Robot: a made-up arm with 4 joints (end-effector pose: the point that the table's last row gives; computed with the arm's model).
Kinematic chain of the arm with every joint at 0, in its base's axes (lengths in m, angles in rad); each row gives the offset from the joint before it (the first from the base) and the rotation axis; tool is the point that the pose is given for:
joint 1: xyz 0 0 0.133 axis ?
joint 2: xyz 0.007 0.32 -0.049 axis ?
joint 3: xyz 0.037 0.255 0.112 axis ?
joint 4: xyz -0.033 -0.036 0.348 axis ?
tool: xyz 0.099 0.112 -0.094
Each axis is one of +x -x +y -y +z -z.
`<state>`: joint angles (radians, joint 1 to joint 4).
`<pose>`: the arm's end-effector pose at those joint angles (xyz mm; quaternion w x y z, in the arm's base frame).
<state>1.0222 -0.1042 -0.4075 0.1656</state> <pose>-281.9 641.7 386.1 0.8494 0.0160 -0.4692 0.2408</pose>
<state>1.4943 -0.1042 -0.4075 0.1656</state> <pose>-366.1 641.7 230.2 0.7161 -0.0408 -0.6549 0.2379</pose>
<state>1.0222 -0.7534 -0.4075 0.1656</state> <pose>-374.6 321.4 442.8 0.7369 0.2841 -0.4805 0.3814</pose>
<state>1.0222 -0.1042 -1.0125 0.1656</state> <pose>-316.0 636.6 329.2 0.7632 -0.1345 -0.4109 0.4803</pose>
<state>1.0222 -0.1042 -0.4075 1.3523</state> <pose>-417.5 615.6 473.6 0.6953 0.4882 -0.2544 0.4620</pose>
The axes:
joint 1: -y
joint 2: -x
joint 3: -z
joint 4: +x

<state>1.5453 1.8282 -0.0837 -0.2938</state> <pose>431.8 569.0 228.1 0.3694 -0.6455 -0.3195 -0.5872</pose>
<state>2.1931 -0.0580 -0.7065 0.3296</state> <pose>-325.1 670.0 -64.5 0.4621 -0.2224 -0.7977 0.3173</pose>
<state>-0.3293 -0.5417 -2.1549 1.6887</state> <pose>165.5 264.6 707.6 0.1272 0.5408 0.5056 0.6601</pose>
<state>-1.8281 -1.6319 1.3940 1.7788</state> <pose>84.5 -279.9 19.8 0.0255 0.0431 0.1102 0.9926</pose>
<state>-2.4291 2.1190 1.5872 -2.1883</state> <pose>-181.4 581.1 548.9 0.1578 0.8719 0.3531 -0.3003</pose>
